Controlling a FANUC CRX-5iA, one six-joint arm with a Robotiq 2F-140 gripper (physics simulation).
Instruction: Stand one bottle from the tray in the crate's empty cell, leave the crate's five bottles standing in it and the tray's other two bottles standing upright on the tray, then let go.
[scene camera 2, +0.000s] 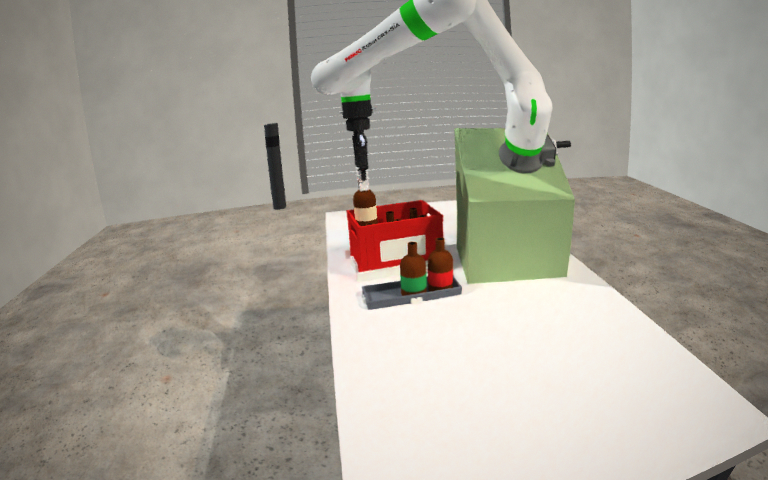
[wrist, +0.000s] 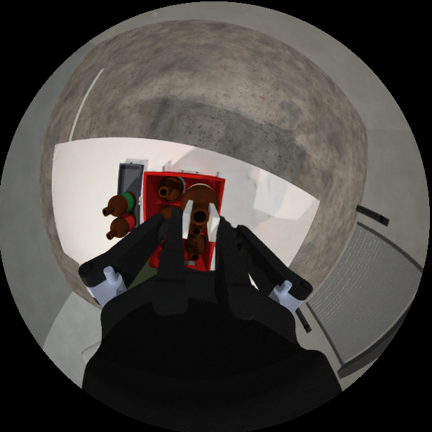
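Seen in the pictures: gripper, fingertip midpoint: (scene camera 2: 363, 189); arm's base at its link origin: (scene camera 2: 521, 157).
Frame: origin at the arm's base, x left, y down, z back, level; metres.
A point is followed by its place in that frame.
My gripper (scene camera 2: 363, 182) @[x -0.111, y 0.103, z -0.504 m] (wrist: 199, 210) is shut on the neck of a brown bottle with a cream label (scene camera 2: 364, 206) @[x -0.073, y 0.151, z -0.506 m] (wrist: 198, 194). The bottle is upright at a corner of the red crate (scene camera 2: 368, 249) @[x 0.029, y 0.258, z -0.506 m] (wrist: 150, 200). Its label shows above the near wall, which hides its lower part. Whether its base touches the crate floor is hidden. Bottle necks (scene camera 2: 390, 216) @[x -0.114, y 0.205, z -0.422 m] (scene camera 2: 413, 212) @[x -0.130, y 0.203, z -0.342 m] show inside the crate; in the wrist view a crate bottle (wrist: 170, 190) stands beside the held one, others are partly hidden. A green-labelled bottle (scene camera 2: 412, 271) @[x 0.196, y 0.265, z -0.394 m] (wrist: 118, 204) and a red-labelled bottle (scene camera 2: 440, 268) @[x 0.182, y 0.271, z -0.313 m] (wrist: 122, 225) stand upright on the dark tray (scene camera 2: 382, 295) @[x 0.158, y 0.352, z -0.479 m] (wrist: 130, 175).
The white table (scene camera 2: 509, 367) @[x 0.556, y 0.357, z -0.224 m] (wrist: 80, 200) carries the crate and tray. The tray lies close in front of the crate in the scene view. A green pedestal (scene camera 2: 515, 237) @[x 0.150, y 0.212, z -0.074 m] bears the arm's base, right of the crate. A dark post (scene camera 2: 274, 166) shows left of the arm.
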